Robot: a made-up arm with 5 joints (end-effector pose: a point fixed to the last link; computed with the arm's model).
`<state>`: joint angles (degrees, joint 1 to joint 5).
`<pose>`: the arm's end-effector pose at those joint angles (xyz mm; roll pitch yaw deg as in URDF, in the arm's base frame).
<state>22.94 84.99 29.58 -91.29 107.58</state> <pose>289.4 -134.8 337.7 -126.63 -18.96 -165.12</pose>
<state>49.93 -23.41 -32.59 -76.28 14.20</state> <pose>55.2 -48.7 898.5 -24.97 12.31 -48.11</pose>
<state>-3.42 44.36 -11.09 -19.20 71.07</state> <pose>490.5 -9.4 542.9 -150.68 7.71 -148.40</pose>
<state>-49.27 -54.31 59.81 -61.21 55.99</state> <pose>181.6 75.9 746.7 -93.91 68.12 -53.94</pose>
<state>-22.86 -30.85 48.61 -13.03 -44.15</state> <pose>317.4 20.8 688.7 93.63 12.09 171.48</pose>
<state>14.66 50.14 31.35 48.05 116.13</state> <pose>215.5 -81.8 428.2 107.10 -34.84 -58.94</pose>
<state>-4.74 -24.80 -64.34 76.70 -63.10</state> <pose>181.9 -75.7 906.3 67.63 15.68 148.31</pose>
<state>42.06 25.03 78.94 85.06 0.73</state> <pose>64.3 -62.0 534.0 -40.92 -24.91 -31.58</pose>
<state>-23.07 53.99 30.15 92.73 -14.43</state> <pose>223.7 -1.8 441.6 -61.32 -32.49 44.24</pose>
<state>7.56 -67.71 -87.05 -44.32 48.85</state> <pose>-238.2 4.7 667.5 23.85 -47.15 -34.09</pose>
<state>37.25 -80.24 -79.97 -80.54 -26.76</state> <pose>-177.7 107.4 564.3 -145.78 -66.14 47.90</pose>
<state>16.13 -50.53 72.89 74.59 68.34</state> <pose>134.5 -53.2 538.0 146.75 -58.51 -136.38</pose>
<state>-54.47 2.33 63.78 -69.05 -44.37</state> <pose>276.6 158.7 614.1 89.23 18.48 -158.08</pose>
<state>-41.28 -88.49 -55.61 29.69 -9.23</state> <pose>-117.9 -243.3 747.2 -35.40 31.83 59.01</pose>
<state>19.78 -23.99 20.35 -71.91 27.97</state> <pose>222.9 -98.2 827.4 -30.17 68.61 -36.96</pose>
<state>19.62 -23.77 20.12 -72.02 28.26</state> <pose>223.8 -97.8 827.5 -30.26 68.47 -37.17</pose>
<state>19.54 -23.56 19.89 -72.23 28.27</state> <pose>224.1 -97.7 827.7 -30.08 68.25 -36.93</pose>
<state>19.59 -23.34 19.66 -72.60 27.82</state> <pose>223.8 -97.9 828.0 -29.51 67.92 -36.01</pose>
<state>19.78 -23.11 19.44 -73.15 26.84</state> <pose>222.9 -98.6 828.2 -28.55 67.46 -34.36</pose>
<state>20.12 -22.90 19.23 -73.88 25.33</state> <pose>221.1 -99.6 828.5 -27.28 66.82 -32.06</pose>
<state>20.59 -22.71 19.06 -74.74 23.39</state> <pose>218.6 -100.9 828.7 -25.90 66.07 -29.37</pose>
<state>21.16 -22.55 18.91 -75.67 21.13</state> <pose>215.7 -102.5 828.9 -24.58 65.21 -26.51</pose>
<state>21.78 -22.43 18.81 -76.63 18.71</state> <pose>212.4 -104.2 829.0 -23.43 64.30 -23.72</pose>
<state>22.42 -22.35 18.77 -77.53 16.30</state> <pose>209.1 -105.9 829.0 -22.53 63.44 -21.17</pose>
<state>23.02 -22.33 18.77 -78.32 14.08</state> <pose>206.0 -107.5 828.9 -21.89 62.66 -19.00</pose>
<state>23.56 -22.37 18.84 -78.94 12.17</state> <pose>203.2 -108.9 828.8 -21.45 62.05 -17.26</pose>
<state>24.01 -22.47 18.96 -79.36 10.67</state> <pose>200.9 -109.9 828.7 -21.15 61.63 -15.96</pose>
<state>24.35 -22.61 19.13 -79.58 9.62</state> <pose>199.2 -110.7 828.5 -20.94 61.42 -15.07</pose>
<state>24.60 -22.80 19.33 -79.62 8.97</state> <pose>197.9 -111.2 828.4 -20.79 61.38 -14.55</pose>
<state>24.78 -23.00 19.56 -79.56 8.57</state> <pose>197.0 -111.5 828.2 -20.66 61.46 -14.21</pose>
